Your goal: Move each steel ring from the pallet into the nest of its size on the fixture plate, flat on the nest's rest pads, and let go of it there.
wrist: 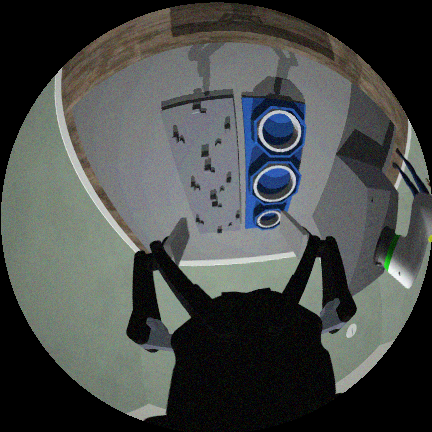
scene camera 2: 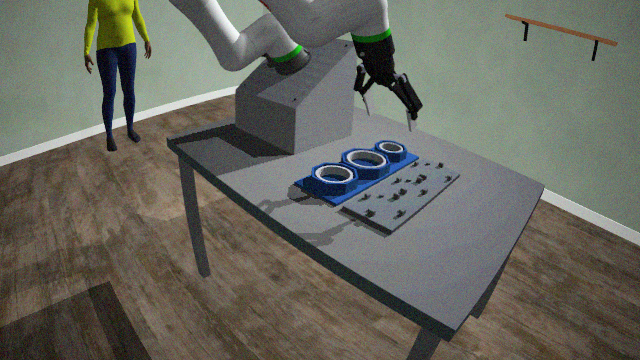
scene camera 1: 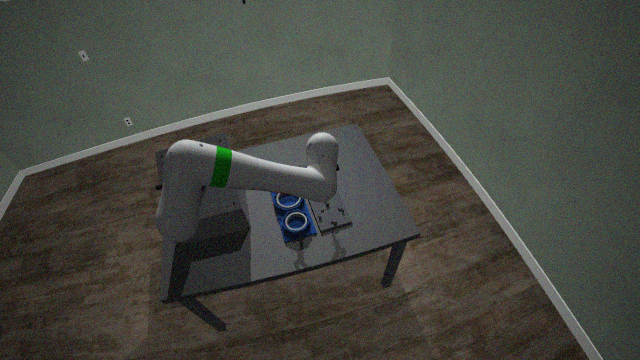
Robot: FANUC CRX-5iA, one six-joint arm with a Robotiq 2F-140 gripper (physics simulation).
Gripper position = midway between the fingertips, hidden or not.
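Observation:
Visible: my gripper [scene camera 2: 392,119], [wrist: 234,223], and, in the wrist view, a grey fixture plate [wrist: 200,134].

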